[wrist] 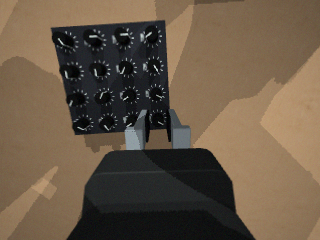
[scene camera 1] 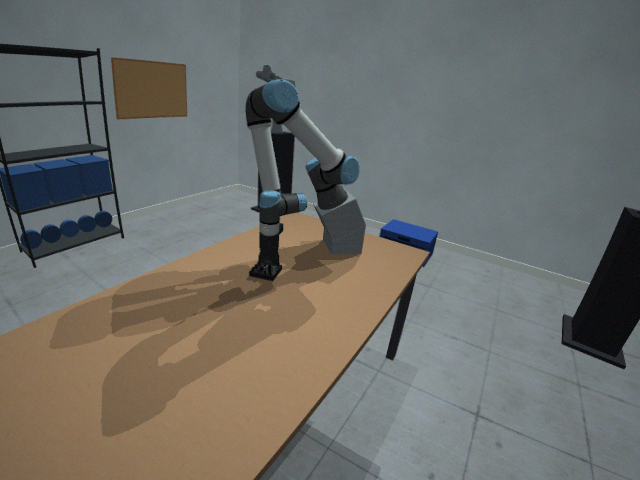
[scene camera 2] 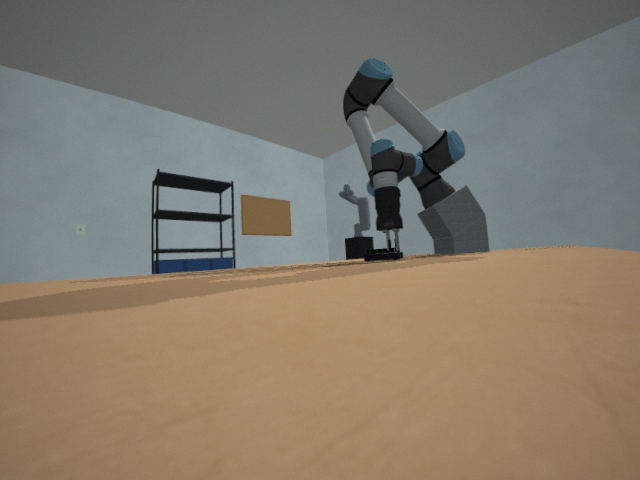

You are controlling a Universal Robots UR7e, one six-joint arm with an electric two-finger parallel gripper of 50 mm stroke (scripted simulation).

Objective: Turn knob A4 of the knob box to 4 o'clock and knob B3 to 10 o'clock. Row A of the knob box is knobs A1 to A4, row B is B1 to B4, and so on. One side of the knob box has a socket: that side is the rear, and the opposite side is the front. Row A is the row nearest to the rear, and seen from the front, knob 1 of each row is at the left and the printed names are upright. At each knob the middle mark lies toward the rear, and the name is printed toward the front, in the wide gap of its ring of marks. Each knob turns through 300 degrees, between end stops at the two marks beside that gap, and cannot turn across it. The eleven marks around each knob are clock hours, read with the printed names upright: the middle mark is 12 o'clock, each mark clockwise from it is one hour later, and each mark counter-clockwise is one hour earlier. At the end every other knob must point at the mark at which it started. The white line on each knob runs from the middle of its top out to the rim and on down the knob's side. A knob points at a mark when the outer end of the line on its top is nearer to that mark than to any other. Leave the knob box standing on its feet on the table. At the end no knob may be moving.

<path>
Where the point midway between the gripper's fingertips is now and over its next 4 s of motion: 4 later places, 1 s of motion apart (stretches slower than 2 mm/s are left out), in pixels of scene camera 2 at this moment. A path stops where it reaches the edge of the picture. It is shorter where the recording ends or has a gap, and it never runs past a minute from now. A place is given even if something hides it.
My gripper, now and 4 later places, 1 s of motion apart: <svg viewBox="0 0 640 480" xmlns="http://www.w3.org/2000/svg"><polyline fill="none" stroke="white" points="393,250 392,238 390,235 385,233 386,239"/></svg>
</path>
